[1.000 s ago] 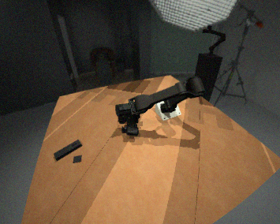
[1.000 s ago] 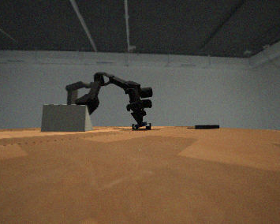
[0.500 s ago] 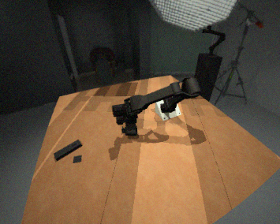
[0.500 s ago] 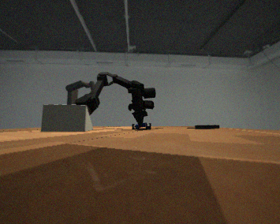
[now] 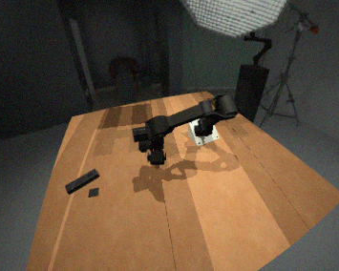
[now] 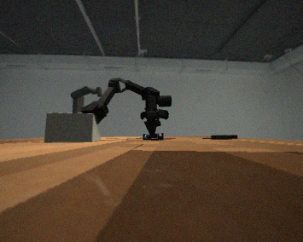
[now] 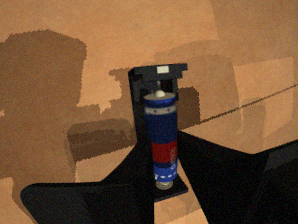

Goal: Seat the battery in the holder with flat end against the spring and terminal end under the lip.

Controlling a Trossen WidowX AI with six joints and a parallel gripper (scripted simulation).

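Right now the battery is 1 cm above my gripper tip. From my gripper tip the other things lie so: small black square 32 cm ahead, 14 cm to the left, 1 cm below; long black bar 38 cm ahead, 7 cm to the left.
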